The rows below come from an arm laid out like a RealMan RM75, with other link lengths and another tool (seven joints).
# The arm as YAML. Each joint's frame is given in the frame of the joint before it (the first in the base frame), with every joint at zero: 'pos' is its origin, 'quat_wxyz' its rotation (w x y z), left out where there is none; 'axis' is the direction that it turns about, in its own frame. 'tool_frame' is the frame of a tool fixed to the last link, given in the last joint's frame.
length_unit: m
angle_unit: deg
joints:
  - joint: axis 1
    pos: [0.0, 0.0, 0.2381]
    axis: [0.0, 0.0, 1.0]
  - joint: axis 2
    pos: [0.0, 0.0, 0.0]
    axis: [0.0, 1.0, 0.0]
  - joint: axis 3
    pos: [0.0, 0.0, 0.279]
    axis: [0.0, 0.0, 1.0]
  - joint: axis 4
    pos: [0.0, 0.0, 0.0]
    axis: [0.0, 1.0, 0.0]
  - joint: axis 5
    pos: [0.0, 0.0, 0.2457]
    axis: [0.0, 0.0, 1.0]
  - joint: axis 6
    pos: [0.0, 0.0, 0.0]
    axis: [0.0, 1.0, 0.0]
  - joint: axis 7
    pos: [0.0, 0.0, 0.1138]
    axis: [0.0, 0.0, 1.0]
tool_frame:
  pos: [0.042, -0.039, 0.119]
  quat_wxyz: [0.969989, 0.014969, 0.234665, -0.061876]
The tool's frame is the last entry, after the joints.
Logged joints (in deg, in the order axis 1, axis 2, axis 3, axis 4, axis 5, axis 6, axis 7), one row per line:
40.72, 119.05, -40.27, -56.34, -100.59, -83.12, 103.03
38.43, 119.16, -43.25, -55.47, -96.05, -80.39, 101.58
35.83, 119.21, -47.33, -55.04, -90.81, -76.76, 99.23
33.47, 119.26, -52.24, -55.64, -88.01, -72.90, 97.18
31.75, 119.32, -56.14, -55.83, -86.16, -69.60, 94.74
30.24, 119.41, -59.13, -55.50, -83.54, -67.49, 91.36
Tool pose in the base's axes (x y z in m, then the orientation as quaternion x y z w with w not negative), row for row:
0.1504, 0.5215, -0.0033, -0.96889, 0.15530, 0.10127, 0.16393
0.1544, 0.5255, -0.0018, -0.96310, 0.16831, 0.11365, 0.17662
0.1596, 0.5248, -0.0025, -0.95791, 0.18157, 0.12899, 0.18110
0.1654, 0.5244, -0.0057, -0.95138, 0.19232, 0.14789, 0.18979
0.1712, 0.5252, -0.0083, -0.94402, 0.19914, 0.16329, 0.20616
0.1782, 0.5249, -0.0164, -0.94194, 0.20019, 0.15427, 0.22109
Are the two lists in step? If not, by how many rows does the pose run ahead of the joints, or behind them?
The pose runs 2 rows behind the joints: the pose in row i belongs to the joints in row i - 2.
